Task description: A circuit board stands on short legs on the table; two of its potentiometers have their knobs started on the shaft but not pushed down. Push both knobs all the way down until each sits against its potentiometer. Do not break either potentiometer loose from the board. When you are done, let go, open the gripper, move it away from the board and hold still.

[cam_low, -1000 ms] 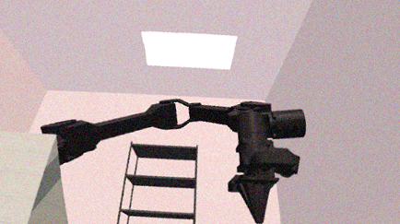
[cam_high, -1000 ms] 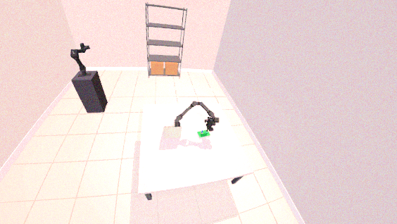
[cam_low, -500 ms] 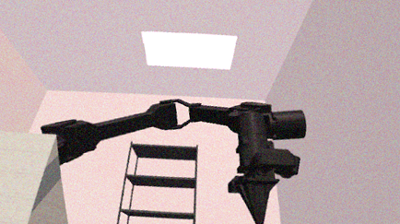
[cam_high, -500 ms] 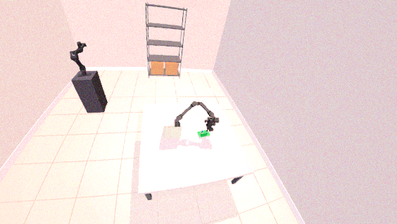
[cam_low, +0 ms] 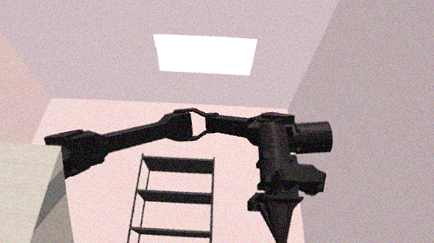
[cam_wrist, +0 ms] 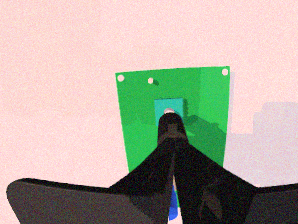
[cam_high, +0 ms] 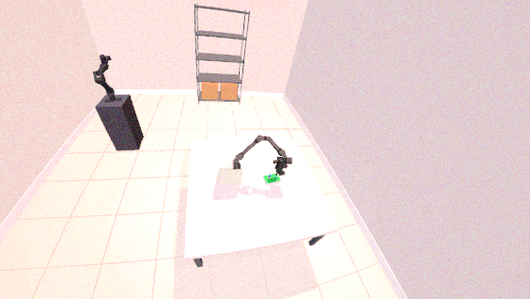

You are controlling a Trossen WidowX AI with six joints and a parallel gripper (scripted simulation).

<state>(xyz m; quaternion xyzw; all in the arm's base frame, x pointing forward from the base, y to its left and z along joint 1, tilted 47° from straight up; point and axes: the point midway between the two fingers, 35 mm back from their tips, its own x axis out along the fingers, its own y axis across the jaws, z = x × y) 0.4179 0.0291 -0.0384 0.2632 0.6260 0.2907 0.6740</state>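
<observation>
Now: the black knob 10 mm below my gripper tip. The rest, counted from my gripper tip: blue knob: 70 mm behind, 30 mm below.
</observation>
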